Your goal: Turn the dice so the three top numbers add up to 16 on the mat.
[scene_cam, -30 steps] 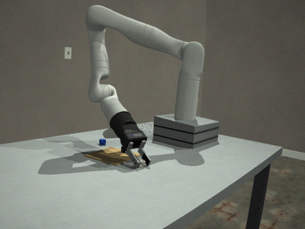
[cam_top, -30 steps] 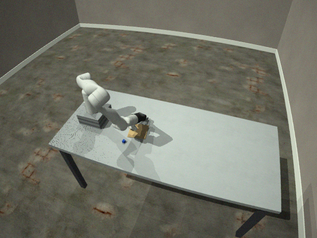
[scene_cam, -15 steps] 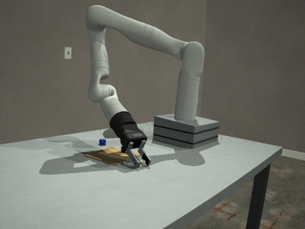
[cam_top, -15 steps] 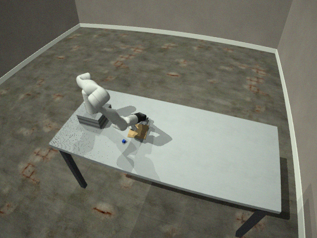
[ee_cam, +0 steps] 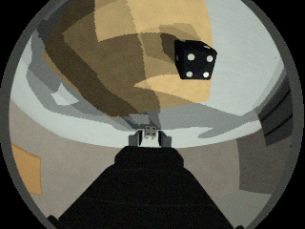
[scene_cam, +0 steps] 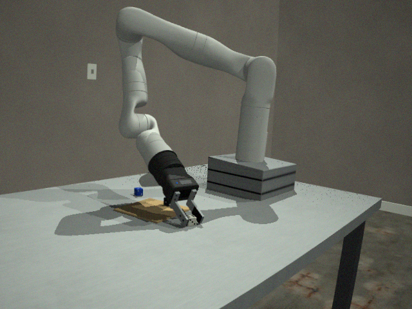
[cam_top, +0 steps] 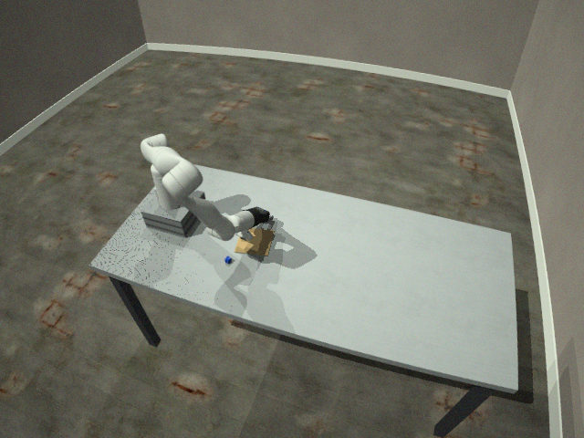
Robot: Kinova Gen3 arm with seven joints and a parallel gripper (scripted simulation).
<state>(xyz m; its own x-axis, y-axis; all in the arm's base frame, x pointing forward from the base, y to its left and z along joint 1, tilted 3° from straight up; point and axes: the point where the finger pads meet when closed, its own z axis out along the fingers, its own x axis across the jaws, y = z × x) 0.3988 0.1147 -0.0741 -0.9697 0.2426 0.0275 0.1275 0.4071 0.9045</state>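
My gripper is now 10 mm above the white die. From my hand the other things lie so: tan mat: 130 mm to the right, 20 mm below, 10 mm behind; then blue die: 260 mm to the right, 70 mm behind, 10 mm below; then black die: 130 mm to the right, 60 mm behind, 10 mm below.
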